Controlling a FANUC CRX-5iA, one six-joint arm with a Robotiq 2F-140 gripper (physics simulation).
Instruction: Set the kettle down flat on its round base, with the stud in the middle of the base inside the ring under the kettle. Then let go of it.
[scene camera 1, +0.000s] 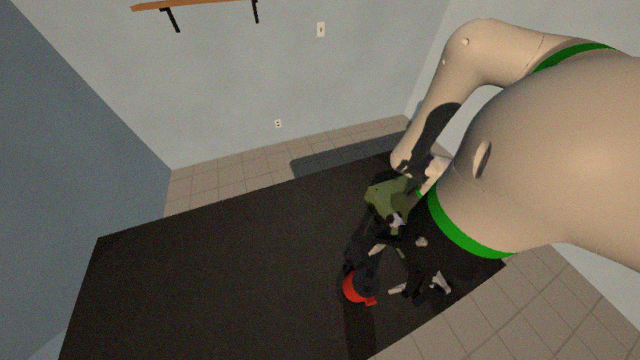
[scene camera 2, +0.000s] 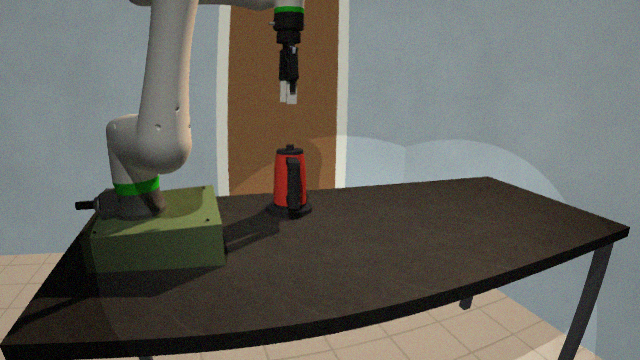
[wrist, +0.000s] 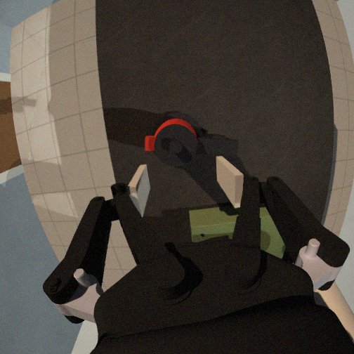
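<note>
The red kettle (scene camera 1: 351, 288) (scene camera 2: 281, 180) (wrist: 175, 122) with a black lid and black handle stands upright on its round black base (scene camera 2: 306, 209). In the scene camera 2 view it looks level, and the base's rim shows around its foot. The stud and the ring are hidden beneath the kettle. My gripper (scene camera 1: 387, 269) (scene camera 2: 288, 92) (wrist: 182, 172) is open and empty, with its pale fingertips apart. It points down and hangs well above the kettle's lid, touching nothing.
The dark table (scene camera 1: 200, 260) (scene camera 2: 400, 225) (wrist: 250, 60) bears the base and the arm's green mounting block (scene camera 1: 386, 196) (scene camera 2: 160, 247) (wrist: 212, 220). The block stands to the left of the kettle in the scene camera 2 view. A brown door (scene camera 2: 315, 110) is behind the table.
</note>
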